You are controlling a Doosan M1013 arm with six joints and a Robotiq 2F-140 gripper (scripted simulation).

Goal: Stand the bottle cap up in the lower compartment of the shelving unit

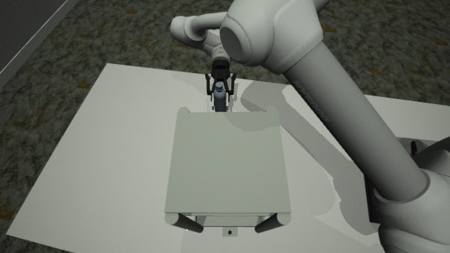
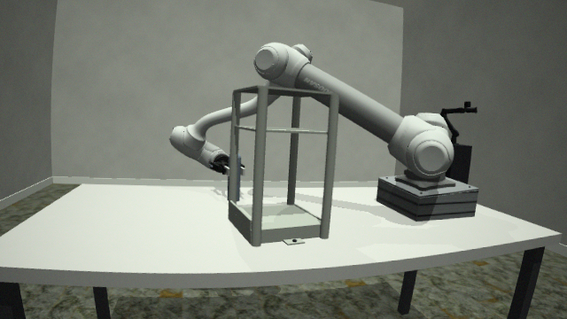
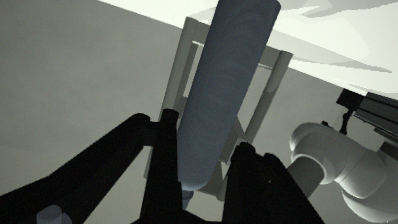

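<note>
Right now the shelving unit is 330 mm to the left of my hand, 80 mm above it and 70 mm behind it.
</note>
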